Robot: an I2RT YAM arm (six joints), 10 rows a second.
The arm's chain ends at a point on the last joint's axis. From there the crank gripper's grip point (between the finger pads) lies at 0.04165 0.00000 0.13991 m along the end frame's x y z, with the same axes.
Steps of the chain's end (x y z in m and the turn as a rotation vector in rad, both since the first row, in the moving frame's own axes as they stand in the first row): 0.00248, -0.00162, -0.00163, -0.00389, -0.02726, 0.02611; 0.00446, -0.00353, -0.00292, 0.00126, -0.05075, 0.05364; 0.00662, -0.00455, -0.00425, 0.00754, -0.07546, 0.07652; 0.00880, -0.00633, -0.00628, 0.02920, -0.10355, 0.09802; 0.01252, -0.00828, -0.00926, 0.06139, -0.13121, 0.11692; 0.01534, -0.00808, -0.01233, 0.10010, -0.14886, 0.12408; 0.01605, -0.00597, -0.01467, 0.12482, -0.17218, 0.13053
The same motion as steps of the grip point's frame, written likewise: -0.00137, -0.00004, -0.00055, -0.00389, -0.02726, 0.02611; -0.00274, -0.00167, -0.00099, 0.00126, -0.05075, 0.05364; -0.00412, -0.00284, -0.00150, 0.00754, -0.07546, 0.07652; -0.00586, -0.00710, -0.00273, 0.02920, -0.10355, 0.09802; -0.00587, -0.01322, -0.00514, 0.06139, -0.13121, 0.11692; -0.00524, -0.01844, -0.00816, 0.10010, -0.14886, 0.12408; -0.00762, -0.01988, -0.01038, 0.12482, -0.17218, 0.13053
